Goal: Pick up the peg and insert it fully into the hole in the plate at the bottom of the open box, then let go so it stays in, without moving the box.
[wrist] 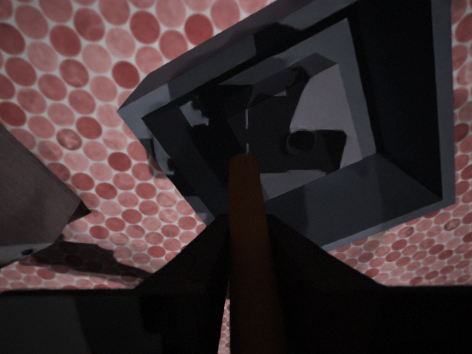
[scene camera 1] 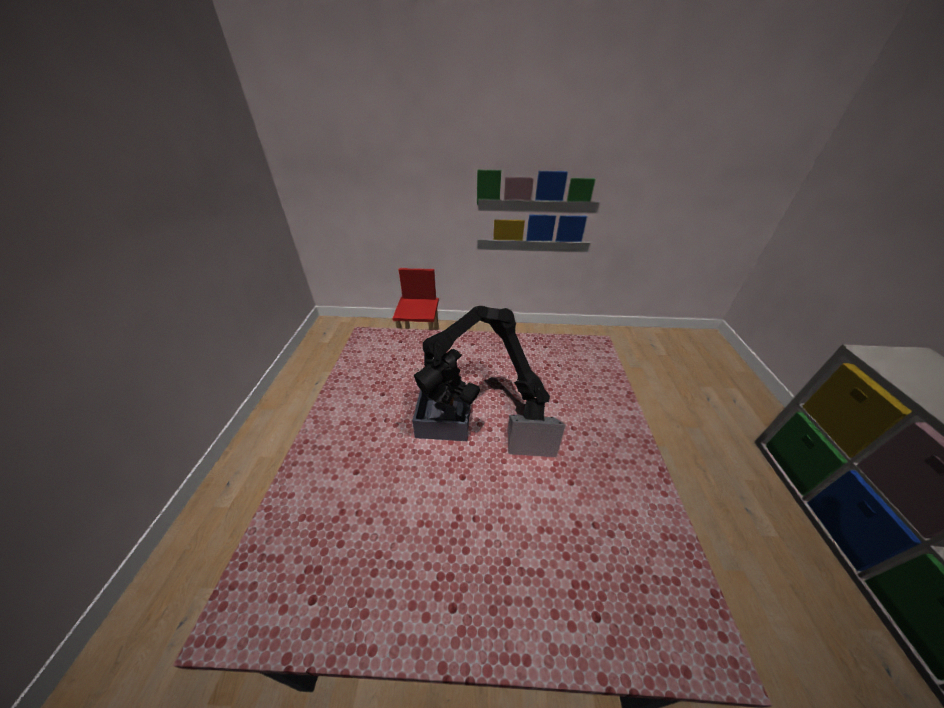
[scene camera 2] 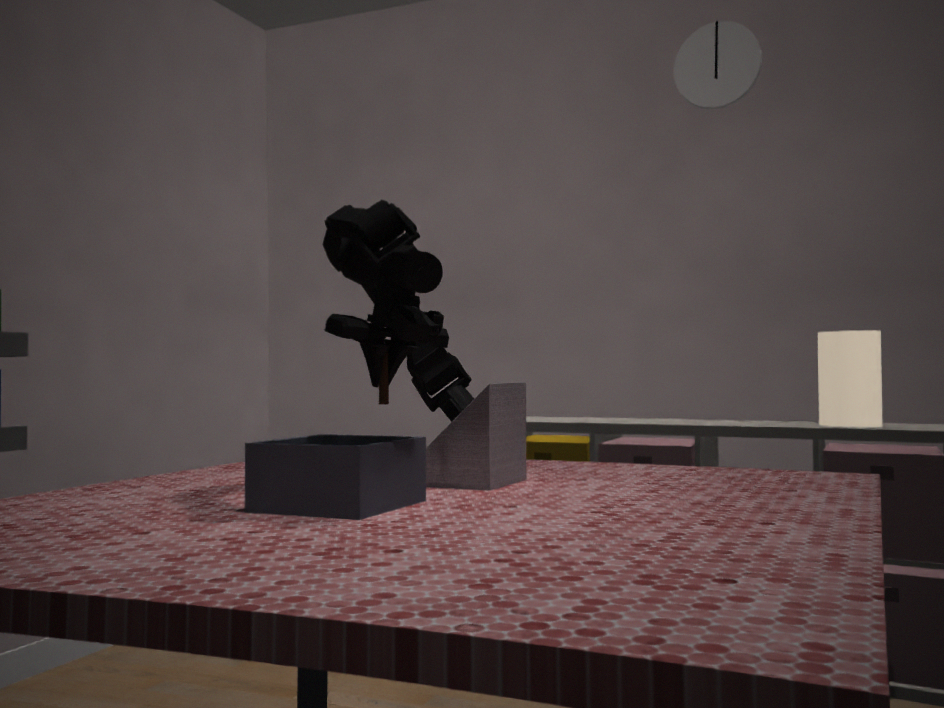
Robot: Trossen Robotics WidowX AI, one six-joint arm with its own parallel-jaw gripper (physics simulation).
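Frame: origin at the arm's base, x right, y ahead, z up, level; metres.
Where they show: gripper, between the fingertips: (wrist: 245, 224) (scene camera 1: 453, 396) (scene camera 2: 379, 387); arm's base, origin of its link: (scene camera 1: 534, 418) (scene camera 2: 471, 419).
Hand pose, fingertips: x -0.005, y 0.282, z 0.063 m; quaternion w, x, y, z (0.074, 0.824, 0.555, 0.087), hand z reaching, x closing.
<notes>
Each offset is from my fingertips to the top centre of the thing. "spot": to the spot under its first point. Level surfaces: height alone.
My gripper (scene camera 2: 385, 373) (wrist: 245, 224) is shut on the brown peg @[dx -0.009, dy +0.003, dz +0.055 m] (scene camera 2: 384, 392) (wrist: 246, 200). The peg points down and hangs above the open box in scene camera 2, its lower end higher than the rim. The dark grey open box @[dx +0.040, dy +0.048, dz -0.077 m] (scene camera 1: 442, 430) (scene camera 2: 305, 478) (wrist: 410, 172) stands on the table. In the wrist view the plate @[dx +0.040, dy +0.048, dz -0.114 m] (wrist: 325, 105) lies at the box's bottom, partly in the arm's shadow, with the round dark hole @[spot: dx +0.048, dy +0.051, dz -0.129 m] (wrist: 301, 141) up and to the right of the peg's tip. In scene camera 1 the arm hides the peg and the hole.
A grey wedge-shaped block (scene camera 1: 535, 436) (scene camera 2: 504, 438) (wrist: 35, 200) stands beside the box, at the arm's base. The table @[dz -0.176 m] (scene camera 1: 472, 563) (scene camera 2: 610, 556) has a pink dotted top. A red chair (scene camera 1: 417, 285) stands behind the table, and a shelf unit with coloured bins is at the right.
</notes>
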